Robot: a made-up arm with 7 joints.
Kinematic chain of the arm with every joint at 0, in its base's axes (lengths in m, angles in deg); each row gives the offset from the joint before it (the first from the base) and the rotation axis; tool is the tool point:
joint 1: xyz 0 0.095 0 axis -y
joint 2: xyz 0 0.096 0 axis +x
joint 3: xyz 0 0 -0.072 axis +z
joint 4: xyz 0 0 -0.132 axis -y
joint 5: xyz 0 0 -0.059 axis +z
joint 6: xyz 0 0 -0.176 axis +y
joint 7: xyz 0 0 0 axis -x
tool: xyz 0 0 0
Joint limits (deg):
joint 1: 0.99..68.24
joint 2: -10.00..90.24
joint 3: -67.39..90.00
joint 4: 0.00..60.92
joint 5: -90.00..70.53
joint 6: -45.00..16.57
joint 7: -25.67..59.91
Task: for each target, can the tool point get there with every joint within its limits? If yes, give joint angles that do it. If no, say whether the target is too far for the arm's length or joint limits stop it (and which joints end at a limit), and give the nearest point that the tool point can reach.
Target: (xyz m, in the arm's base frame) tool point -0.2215 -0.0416 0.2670
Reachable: no: joint limits stop it (at a limit: joint 2, joint 4) | nearest point -0.1320 0.5084 0.1591 | short by 0.568 m
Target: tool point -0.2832 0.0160 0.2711
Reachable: no: joint limits stop it (at a limit: joint 2, joint 4) | nearest point -0.1493 0.5084 0.1429 | short by 0.526 m
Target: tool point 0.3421 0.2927 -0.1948
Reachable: yes | joints 40.21 29.45 -34.51 44.41 -40.64 -31.16 -9.16
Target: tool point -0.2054 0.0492 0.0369
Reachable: no: joint limits stop it (at a limit: joint 1, joint 2, joint 3, joint 4) | nearest point 0.0838 -0.0510 -0.2791 | short by 0.440 m
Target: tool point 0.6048 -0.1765 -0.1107
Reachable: no: too far | nearest point 0.3702 0.0098 -0.0904 | short by 0.300 m
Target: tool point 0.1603 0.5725 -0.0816
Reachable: yes | joints 29.60 57.71 37.80 32.26 42.49 4.66 -7.04
